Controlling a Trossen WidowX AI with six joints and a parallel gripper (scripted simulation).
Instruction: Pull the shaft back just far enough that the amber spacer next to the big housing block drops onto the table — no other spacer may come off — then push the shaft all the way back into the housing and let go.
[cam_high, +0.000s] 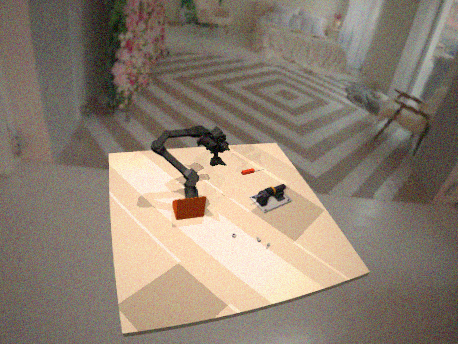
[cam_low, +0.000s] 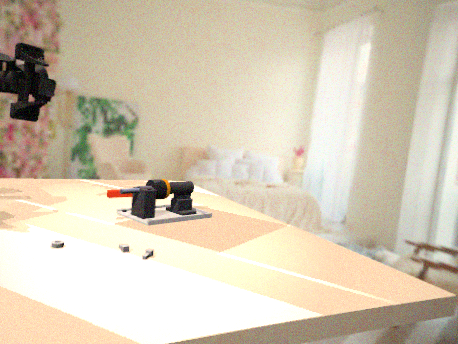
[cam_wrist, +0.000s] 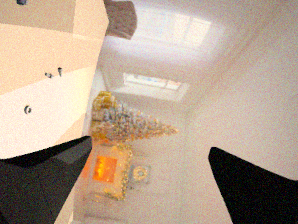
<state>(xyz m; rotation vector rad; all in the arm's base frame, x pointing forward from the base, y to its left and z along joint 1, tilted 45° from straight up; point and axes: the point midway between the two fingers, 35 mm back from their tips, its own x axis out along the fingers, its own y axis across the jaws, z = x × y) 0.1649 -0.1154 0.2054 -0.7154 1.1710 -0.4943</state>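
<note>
My gripper tip is 260 mm short of the grey shaft, 250 mm above it and 50 mm to the left of it. Round my gripper tip: dark spacer (270 mm ahead, 250 mm below, 40 mm to the right).
</note>
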